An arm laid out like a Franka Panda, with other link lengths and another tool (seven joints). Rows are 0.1 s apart.
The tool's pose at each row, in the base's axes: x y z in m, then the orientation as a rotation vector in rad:
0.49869 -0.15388 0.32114 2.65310 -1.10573 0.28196
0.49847 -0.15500 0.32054 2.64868 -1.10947 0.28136
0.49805 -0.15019 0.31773 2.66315 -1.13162 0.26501
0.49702 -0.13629 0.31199 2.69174 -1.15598 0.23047
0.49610 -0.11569 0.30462 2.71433 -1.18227 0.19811
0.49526 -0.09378 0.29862 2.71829 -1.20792 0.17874
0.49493 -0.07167 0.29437 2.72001 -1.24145 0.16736
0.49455 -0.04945 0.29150 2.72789 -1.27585 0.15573
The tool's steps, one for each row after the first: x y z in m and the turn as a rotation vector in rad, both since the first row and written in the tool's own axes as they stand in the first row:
0.00043 0.00082 0.00089 -0.00304 0.00053 0.00321
-0.00384 -0.00258 0.00206 0.00954 -0.01962 0.01362
-0.01540 -0.01219 0.00321 0.02913 -0.05627 0.02117
-0.03180 -0.02669 0.00387 0.04539 -0.08955 0.03119
-0.04864 -0.04192 0.00283 0.04992 -0.10804 0.04524
-0.06479 -0.05737 0.00012 0.05751 -0.12274 0.06538
-0.08067 -0.07265 -0.00394 0.07091 -0.14003 0.08475

